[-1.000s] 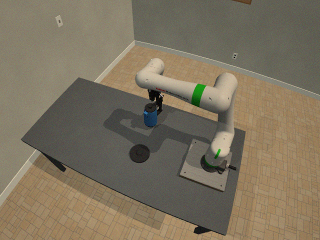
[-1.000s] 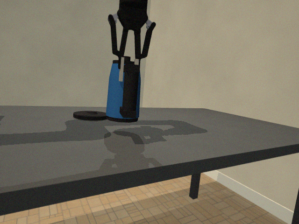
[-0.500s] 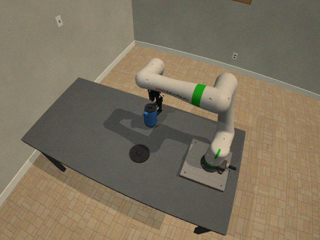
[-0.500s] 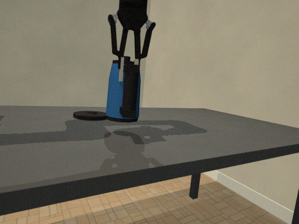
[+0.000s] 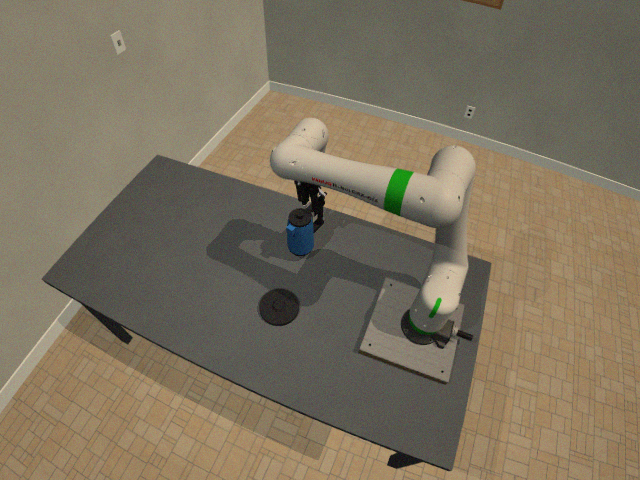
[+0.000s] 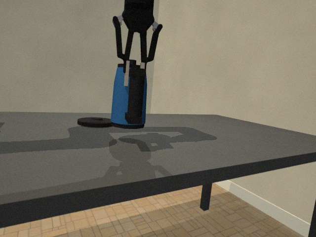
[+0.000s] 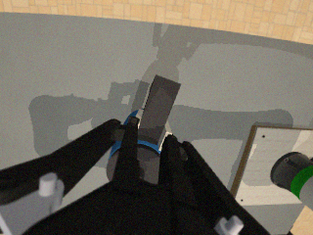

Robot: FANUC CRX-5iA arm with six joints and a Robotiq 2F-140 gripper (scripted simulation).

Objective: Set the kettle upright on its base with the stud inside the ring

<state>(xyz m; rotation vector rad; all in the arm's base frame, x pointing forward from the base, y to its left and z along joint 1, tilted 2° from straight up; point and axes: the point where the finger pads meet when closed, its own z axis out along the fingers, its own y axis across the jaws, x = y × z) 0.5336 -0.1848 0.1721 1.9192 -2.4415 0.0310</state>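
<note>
Now: the blue kettle 6 cm below my hand, 3 cm to the left of it and 1 cm ahead of it. The rest, counted from my hand: round black base (32 cm to the left, 19 cm below, 2 cm behind).
</note>
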